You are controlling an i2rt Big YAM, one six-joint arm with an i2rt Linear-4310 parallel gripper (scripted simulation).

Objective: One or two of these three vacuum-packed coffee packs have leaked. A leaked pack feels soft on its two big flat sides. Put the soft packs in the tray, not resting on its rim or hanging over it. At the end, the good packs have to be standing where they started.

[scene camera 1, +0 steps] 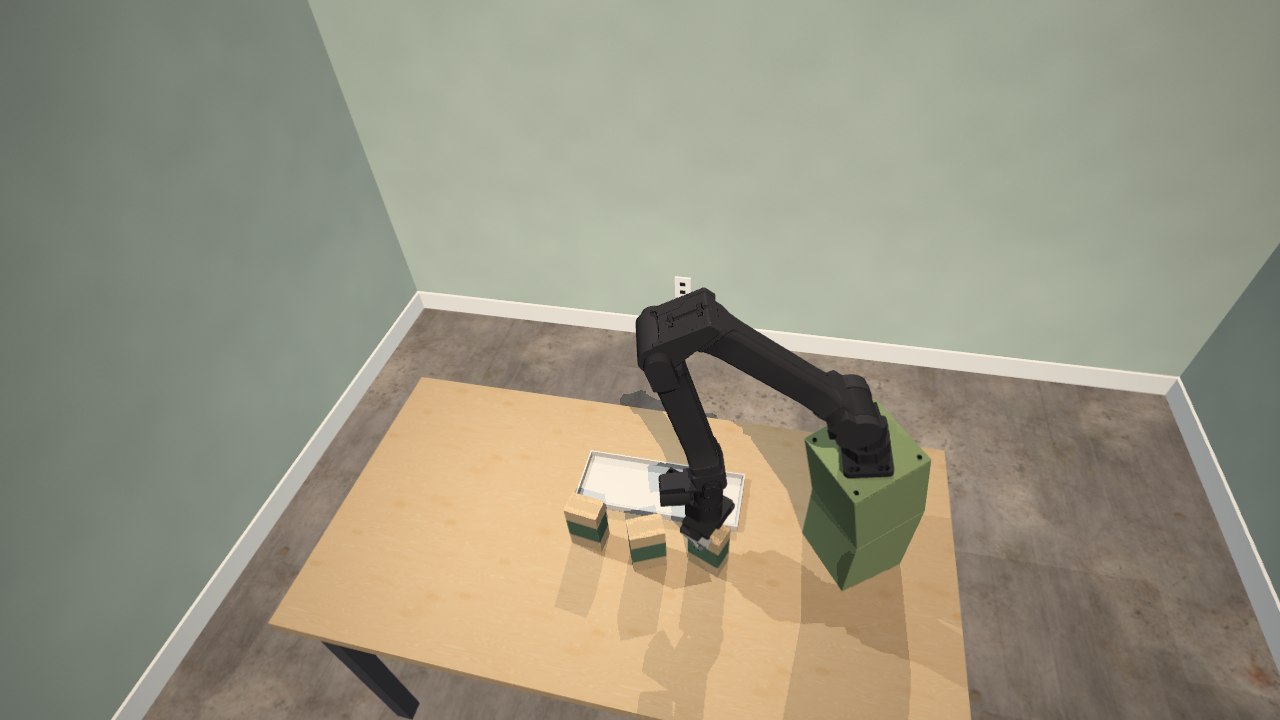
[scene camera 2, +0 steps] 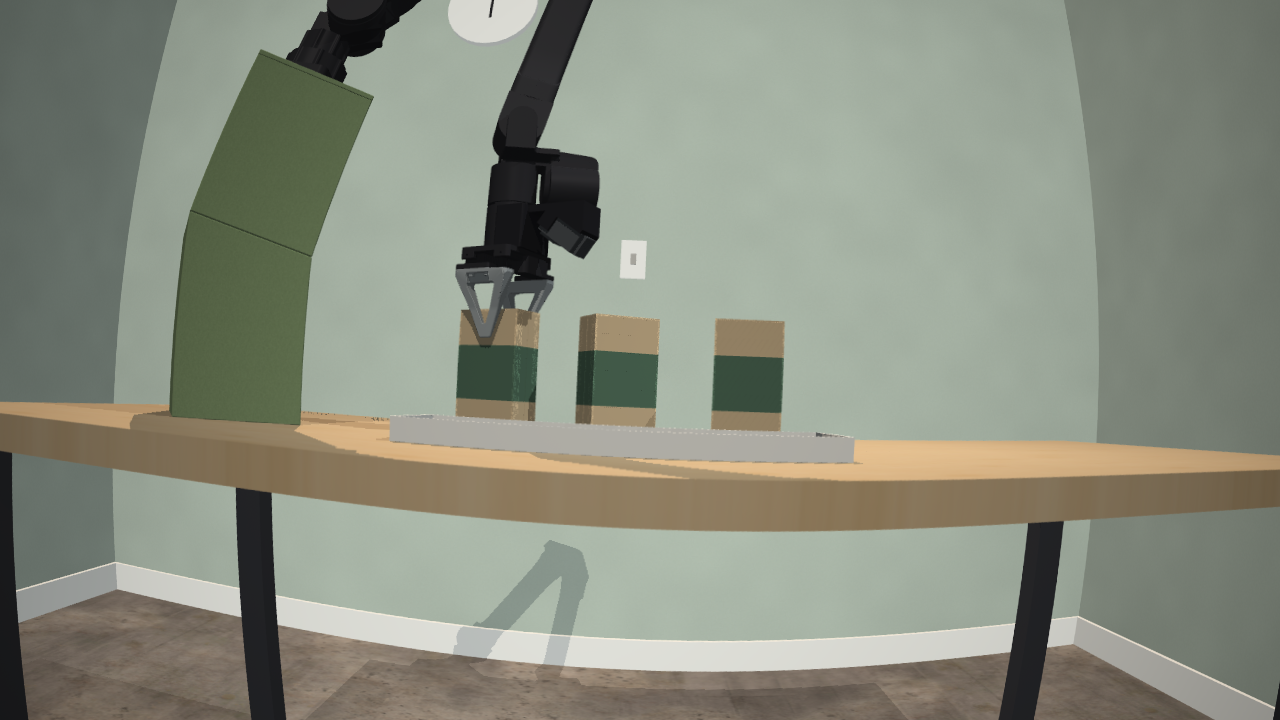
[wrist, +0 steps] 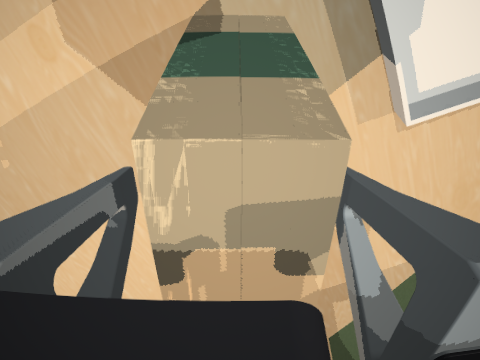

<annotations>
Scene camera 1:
gripper: 707, 535
white tray: 629, 484
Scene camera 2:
gripper: 501, 340
white tray: 528, 436
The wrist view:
gripper: 235, 181
white tray: 431, 47
</annotations>
